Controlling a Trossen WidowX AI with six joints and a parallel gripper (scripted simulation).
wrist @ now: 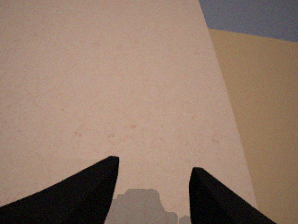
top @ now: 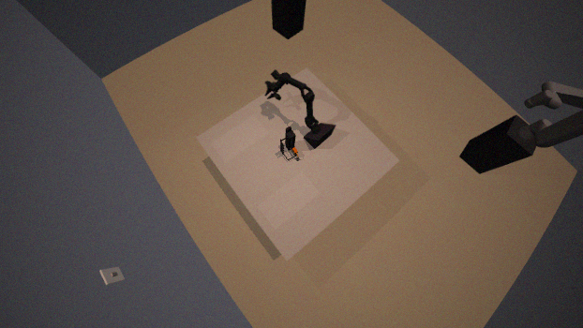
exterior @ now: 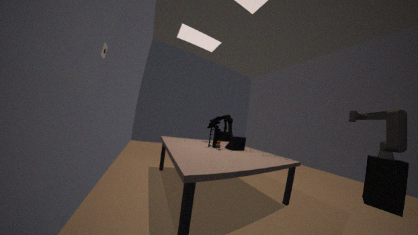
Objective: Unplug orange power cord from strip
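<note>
The orange plug lies 120 mm ahead of my gripper tip, 450 mm to the left of it and 140 mm below it.
</note>
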